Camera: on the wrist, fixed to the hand. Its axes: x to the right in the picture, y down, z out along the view.
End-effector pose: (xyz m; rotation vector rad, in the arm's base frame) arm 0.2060 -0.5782 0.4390 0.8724 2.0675 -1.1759
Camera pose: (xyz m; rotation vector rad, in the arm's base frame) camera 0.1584 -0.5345 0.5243 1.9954 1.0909 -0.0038
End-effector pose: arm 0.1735 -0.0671 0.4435 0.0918 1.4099 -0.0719
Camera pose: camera 0.0810 -0.1198 0.4538 0.9659 1.3770 1.3316
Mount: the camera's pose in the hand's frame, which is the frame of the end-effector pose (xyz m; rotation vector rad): -0.0251 -0.0619 -0.0836 -0.2012 0.3421 1.4607
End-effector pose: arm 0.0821 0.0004 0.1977 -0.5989 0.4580 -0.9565
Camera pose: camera -0.0193 -0.0276 0.1781 -0.1421 1.0823 0.4085
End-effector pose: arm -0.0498 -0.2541 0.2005 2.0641 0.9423 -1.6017
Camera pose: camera -0.0369 -0.1634 0.2557 1.9734 -0.3876 -0.3556
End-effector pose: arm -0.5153 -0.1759 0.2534 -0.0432 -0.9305 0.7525
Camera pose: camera -0.4277 -0.2142 0.2054 -1.0852 -0.5211 1.8988
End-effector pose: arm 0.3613 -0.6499 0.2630 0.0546 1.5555 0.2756
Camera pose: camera 0.2874 -0.7267 0.2729 1.0438 1.5483 1.6373
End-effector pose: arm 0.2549 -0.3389 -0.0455 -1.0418 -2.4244 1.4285
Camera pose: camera 0.2803 -0.3138 0.0554 2.4604 1.1049 -0.7519
